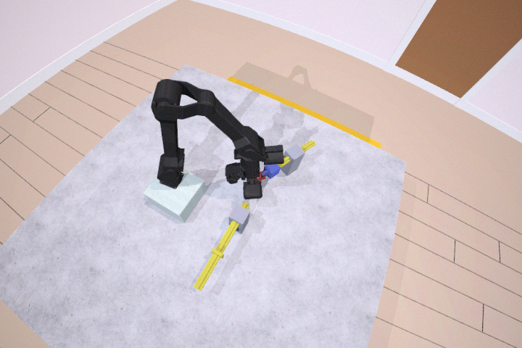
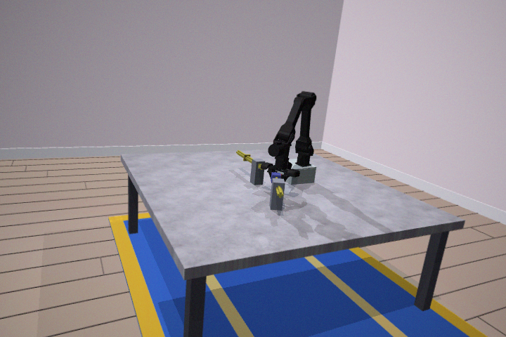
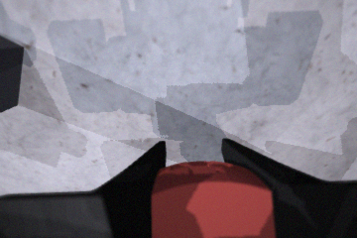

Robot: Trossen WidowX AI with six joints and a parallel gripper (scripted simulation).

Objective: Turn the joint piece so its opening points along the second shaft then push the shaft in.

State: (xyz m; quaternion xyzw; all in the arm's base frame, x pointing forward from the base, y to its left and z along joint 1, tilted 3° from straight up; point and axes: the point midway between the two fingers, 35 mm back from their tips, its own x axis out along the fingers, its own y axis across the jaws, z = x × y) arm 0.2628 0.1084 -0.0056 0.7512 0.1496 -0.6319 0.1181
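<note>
My gripper tip is 5 cm below the red joint piece and 1 cm short of it.
</note>
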